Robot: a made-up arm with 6 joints.
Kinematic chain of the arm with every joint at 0, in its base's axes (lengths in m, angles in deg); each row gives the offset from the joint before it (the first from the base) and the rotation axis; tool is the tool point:
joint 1: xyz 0 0 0.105 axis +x
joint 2: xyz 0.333 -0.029 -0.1 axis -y
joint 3: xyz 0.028 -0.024 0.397 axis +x
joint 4: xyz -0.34 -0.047 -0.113 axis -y
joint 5: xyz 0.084 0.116 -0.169 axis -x
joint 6: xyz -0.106 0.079 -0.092 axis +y
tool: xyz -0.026 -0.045 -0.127
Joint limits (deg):
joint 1: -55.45..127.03
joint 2: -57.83..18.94
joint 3: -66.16..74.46
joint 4: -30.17..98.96
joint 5: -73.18..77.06
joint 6: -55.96..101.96
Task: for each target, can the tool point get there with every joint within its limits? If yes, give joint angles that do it. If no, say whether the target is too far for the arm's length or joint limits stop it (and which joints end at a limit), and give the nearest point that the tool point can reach.
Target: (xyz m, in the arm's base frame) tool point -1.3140 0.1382 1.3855
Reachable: no: too far | nearest point -0.3337 0.0446 0.5184 | short by 1.312 m
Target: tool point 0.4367 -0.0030 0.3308
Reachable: yes | joints 60.62 -27.30 4.02 76.73 -40.49 -25.02
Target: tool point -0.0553 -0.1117 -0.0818
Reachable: yes | joints 55.46 -21.26 -48.10 -8.18 -37.65 -5.60
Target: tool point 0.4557 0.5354 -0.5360
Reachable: no: joint limits stop it (at a limit: joint 1, joint 2, joint 3) | nearest point 0.4175 0.1810 -0.3491 | short by 0.402 m
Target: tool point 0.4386 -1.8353 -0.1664
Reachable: no: too far | nearest point 0.3782 -0.7230 -0.0019 | short by 1.126 m
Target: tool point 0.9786 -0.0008 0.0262
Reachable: no: joint limits stop it (at a limit: joint 1, joint 2, joint 3, joint 4) | nearest point 0.8083 -0.1217 0.0338 | short by 0.209 m
